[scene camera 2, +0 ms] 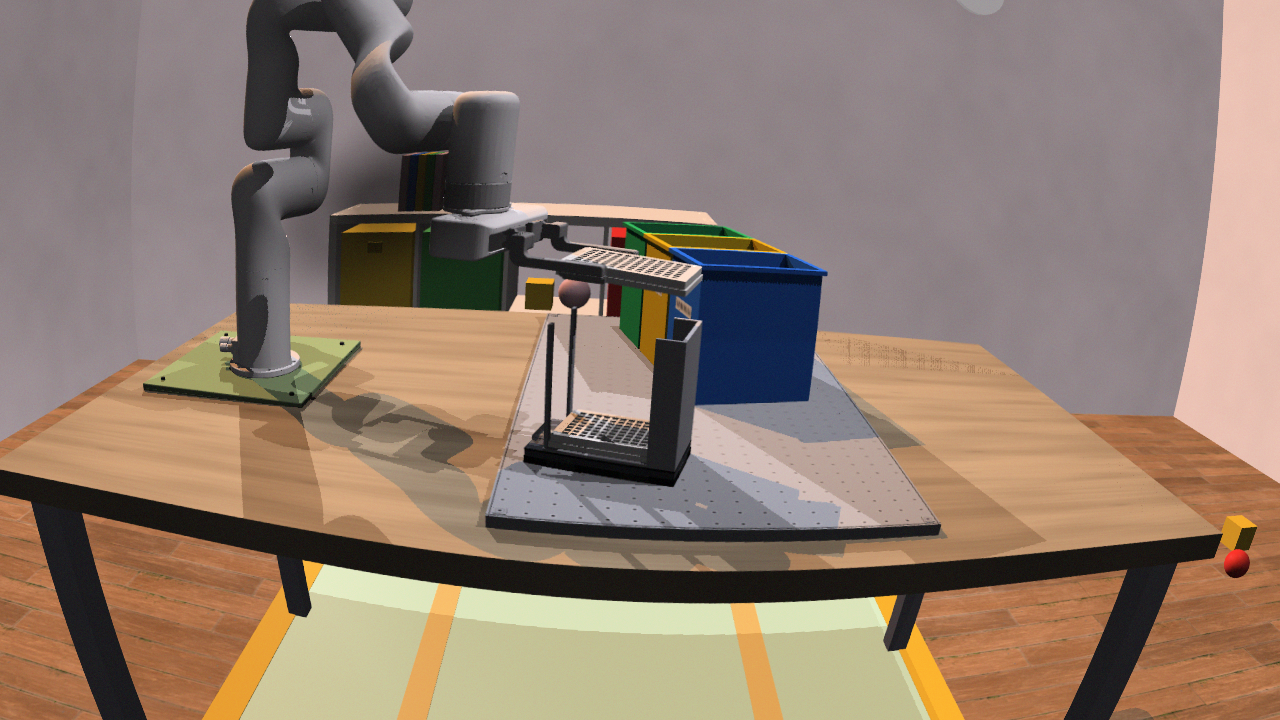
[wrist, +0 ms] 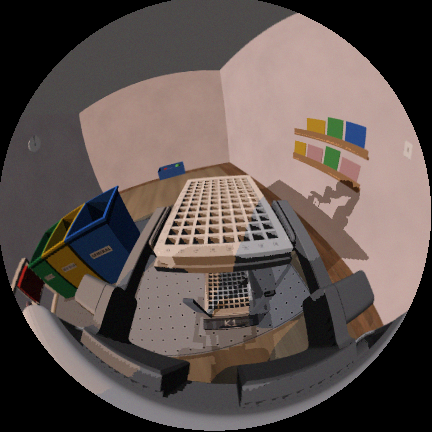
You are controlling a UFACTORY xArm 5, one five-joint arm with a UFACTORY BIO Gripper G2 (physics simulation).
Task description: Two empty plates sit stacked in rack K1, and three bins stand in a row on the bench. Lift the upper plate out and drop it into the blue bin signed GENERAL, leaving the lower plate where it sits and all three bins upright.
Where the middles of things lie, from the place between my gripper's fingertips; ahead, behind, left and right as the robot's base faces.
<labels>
The blue bin (scene camera 2: 759,310) lies 18 cm ahead of my hand, 26 cm to the left of it and 11 cm below it. Round my hand: yellow bin (scene camera 2: 658,245) (15 cm ahead, 39 cm to the left, 11 cm below); then green bin (scene camera 2: 635,231) (12 cm ahead, 52 cm to the left, 11 cm below).
</labels>
